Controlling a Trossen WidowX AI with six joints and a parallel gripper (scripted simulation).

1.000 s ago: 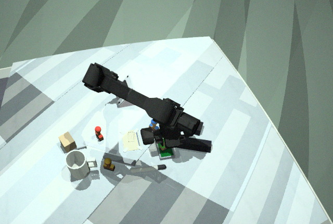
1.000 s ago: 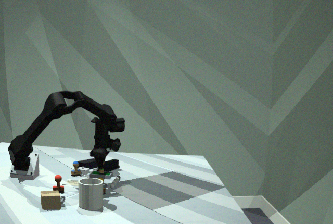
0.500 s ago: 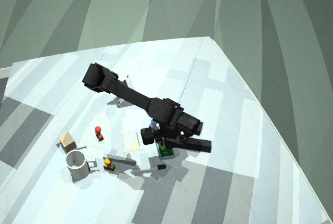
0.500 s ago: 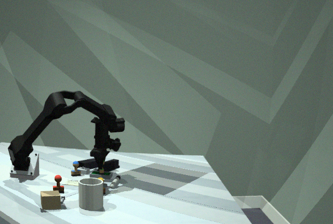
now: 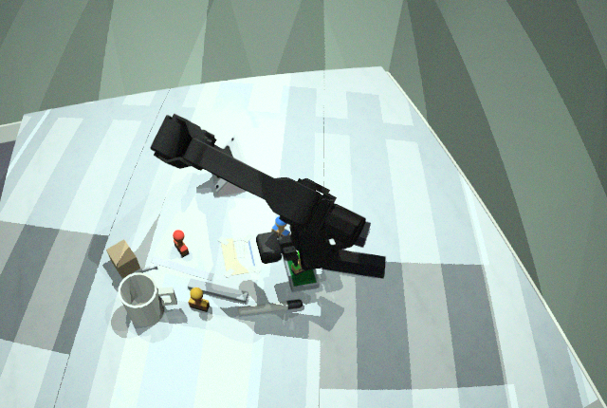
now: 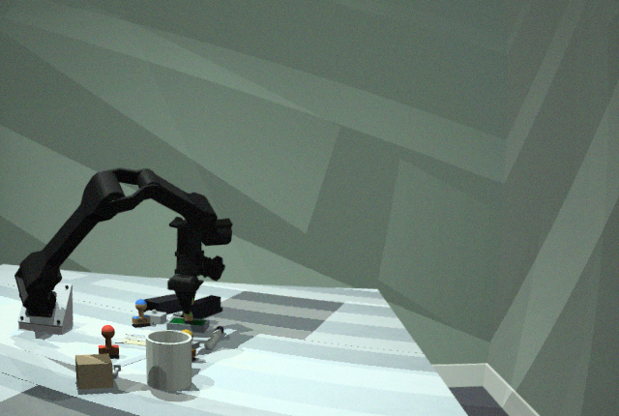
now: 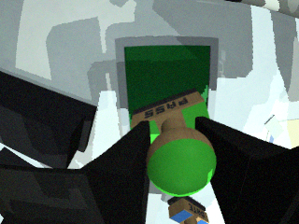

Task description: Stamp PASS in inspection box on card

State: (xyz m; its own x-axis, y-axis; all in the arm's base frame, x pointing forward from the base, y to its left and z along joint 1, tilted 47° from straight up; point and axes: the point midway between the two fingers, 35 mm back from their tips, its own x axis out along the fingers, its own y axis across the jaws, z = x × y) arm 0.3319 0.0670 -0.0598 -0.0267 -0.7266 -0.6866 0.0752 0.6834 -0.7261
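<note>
Now: gripper tip 30 mm above the ink pad. Also, from my gripper tip: marker: 70 mm to the right, 70 mm ahead, 30 mm below; then grey block: 90 mm behind, 40 mm to the left, 20 mm below; then green-knobbed PASS stamp: right at my gripper tip.
</note>
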